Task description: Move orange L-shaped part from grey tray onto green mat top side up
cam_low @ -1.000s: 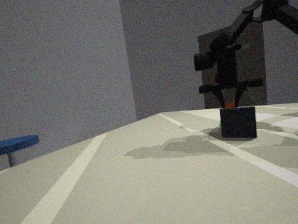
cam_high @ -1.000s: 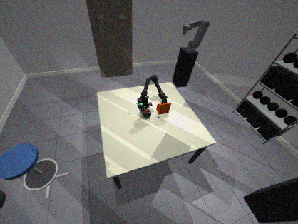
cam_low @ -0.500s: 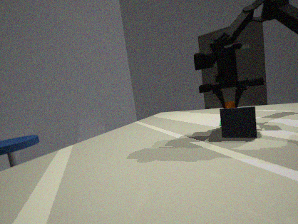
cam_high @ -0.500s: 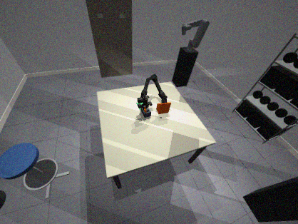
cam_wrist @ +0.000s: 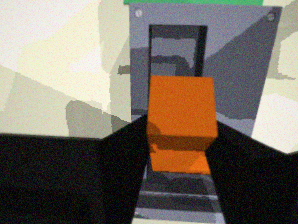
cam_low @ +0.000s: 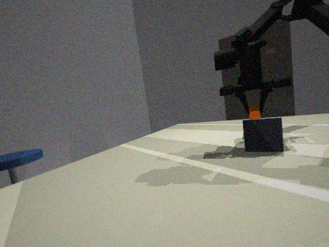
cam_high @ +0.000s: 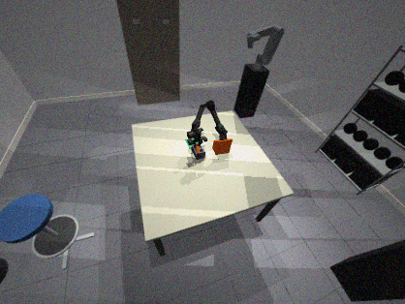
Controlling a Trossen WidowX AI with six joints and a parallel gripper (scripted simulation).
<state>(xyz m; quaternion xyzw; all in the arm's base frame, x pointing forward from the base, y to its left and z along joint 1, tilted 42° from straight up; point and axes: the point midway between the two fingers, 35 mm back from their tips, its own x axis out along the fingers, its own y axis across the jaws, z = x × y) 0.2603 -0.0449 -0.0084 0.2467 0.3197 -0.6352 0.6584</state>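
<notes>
Right now the green mat is 15 cm to the right of my gripper tip and 11 cm below it. From my gripper tip the other things lie so: orange L-shaped part: 3 cm to the left, 3 cm below, 2 cm behind.
</notes>
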